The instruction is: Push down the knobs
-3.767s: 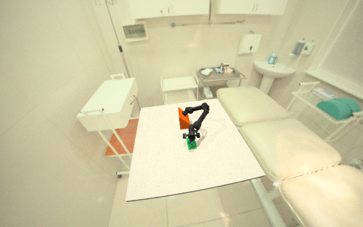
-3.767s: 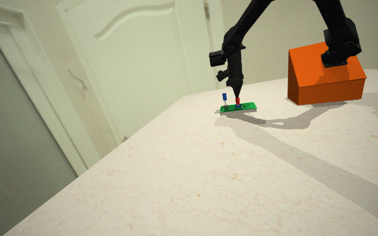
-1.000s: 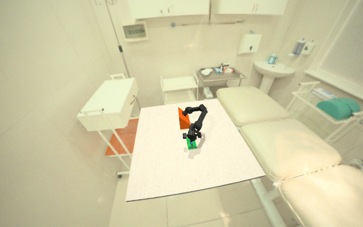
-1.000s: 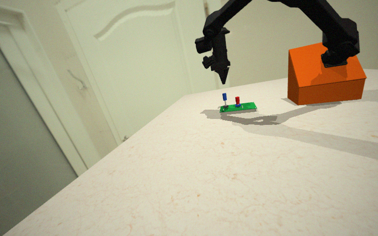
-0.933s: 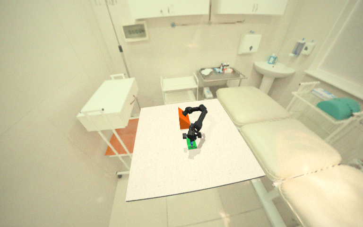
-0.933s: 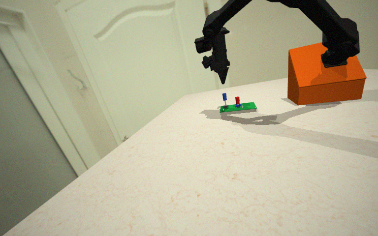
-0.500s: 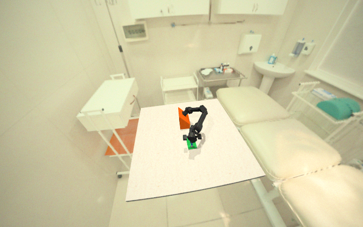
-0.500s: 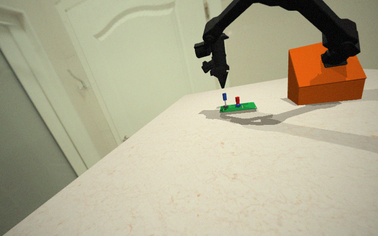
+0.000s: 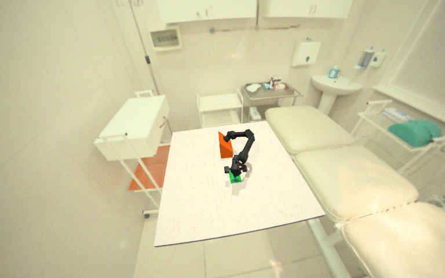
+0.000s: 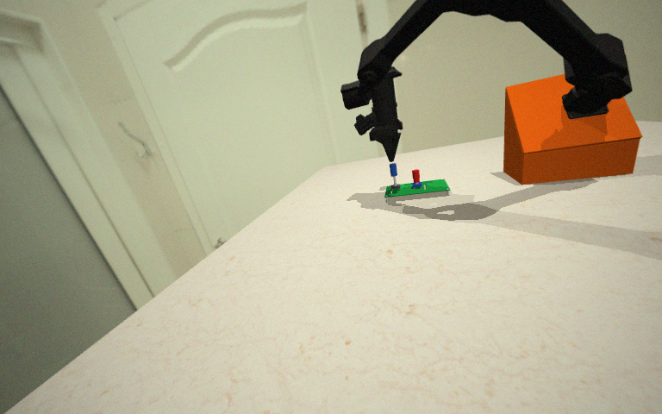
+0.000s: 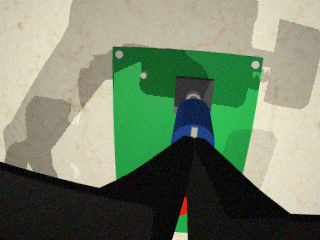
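The blue knob lies 2 cm below my gripper tip. Round my gripper tip: red knob 6 cm behind, 5 cm below.
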